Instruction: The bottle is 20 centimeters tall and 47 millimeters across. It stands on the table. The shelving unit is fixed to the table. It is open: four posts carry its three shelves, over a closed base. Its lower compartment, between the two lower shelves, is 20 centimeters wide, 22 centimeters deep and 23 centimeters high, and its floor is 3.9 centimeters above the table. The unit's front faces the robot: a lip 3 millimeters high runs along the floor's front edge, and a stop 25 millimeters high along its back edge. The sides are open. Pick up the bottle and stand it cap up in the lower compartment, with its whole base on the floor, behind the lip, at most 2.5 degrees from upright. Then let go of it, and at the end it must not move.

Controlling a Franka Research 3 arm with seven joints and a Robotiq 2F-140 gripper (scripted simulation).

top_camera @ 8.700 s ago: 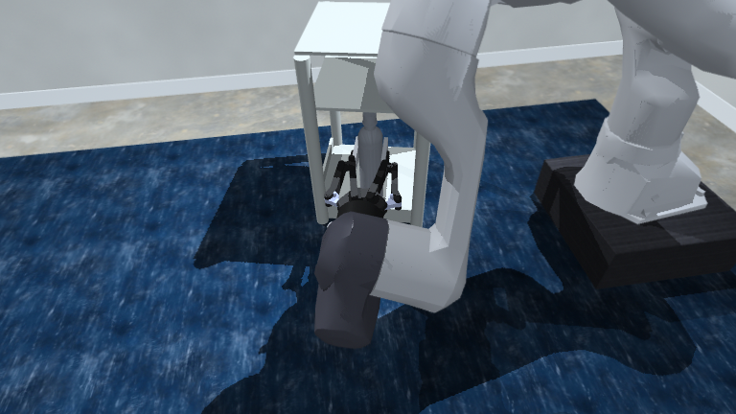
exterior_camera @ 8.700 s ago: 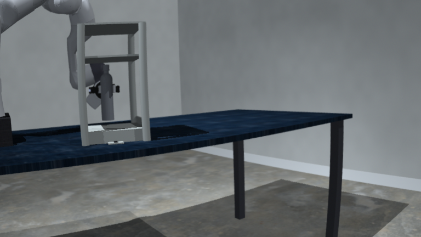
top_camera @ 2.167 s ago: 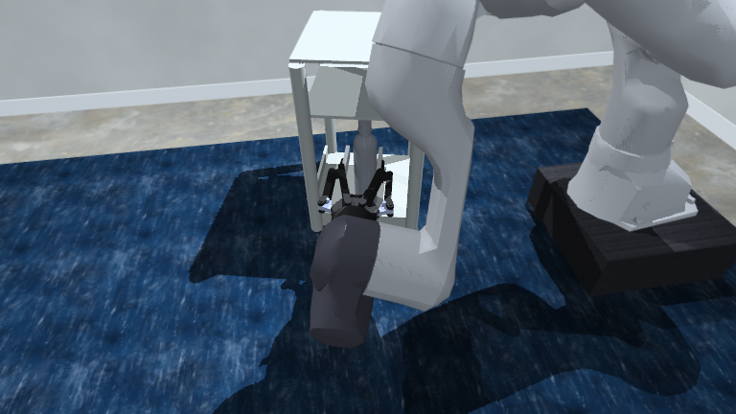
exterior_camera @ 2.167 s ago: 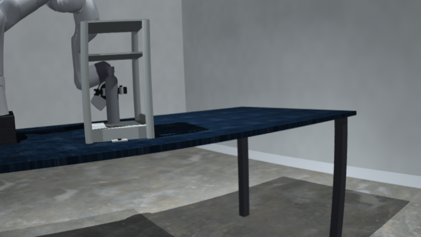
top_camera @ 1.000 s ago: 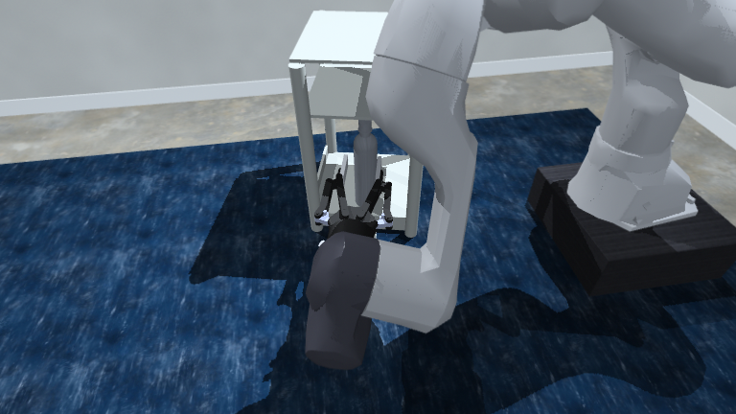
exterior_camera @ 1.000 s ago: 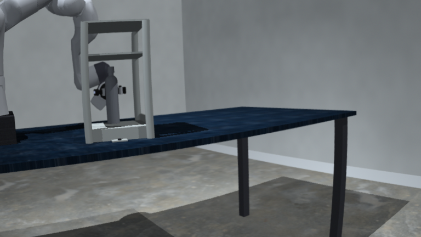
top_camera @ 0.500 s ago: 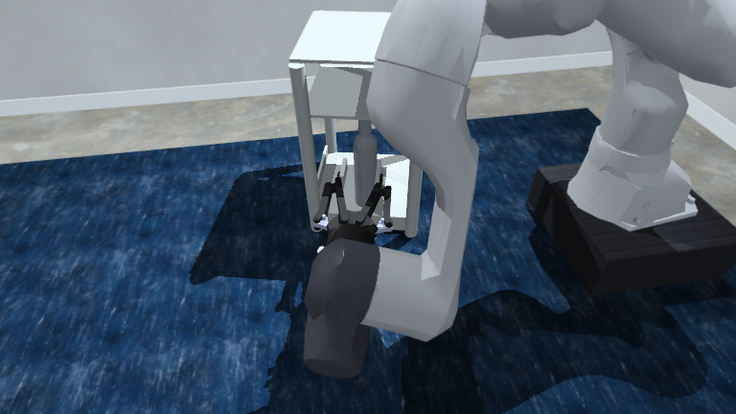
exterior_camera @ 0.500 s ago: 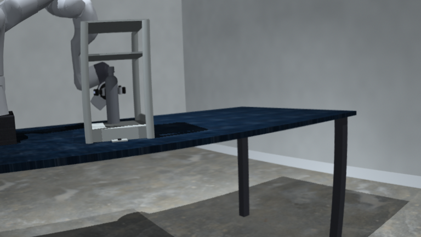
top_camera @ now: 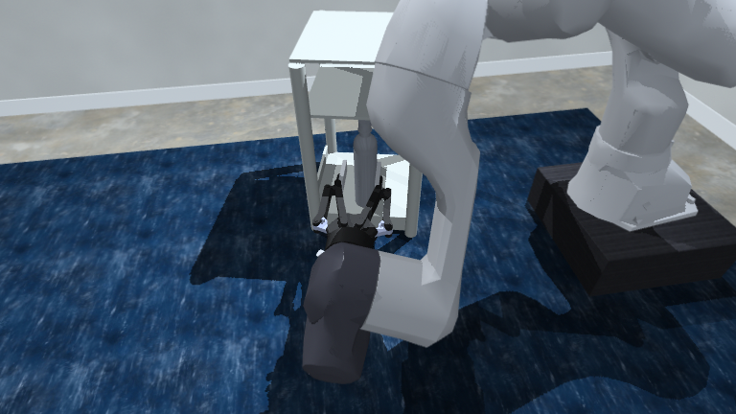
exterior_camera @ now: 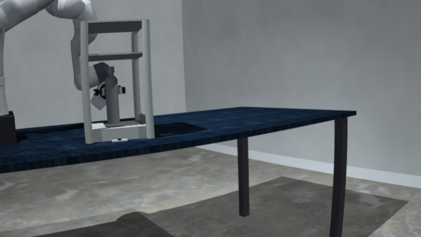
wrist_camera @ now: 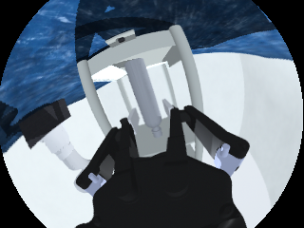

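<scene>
My hand is 11 cm to the left of the white shelving unit, 4 cm below it and 2 cm past it.
</scene>
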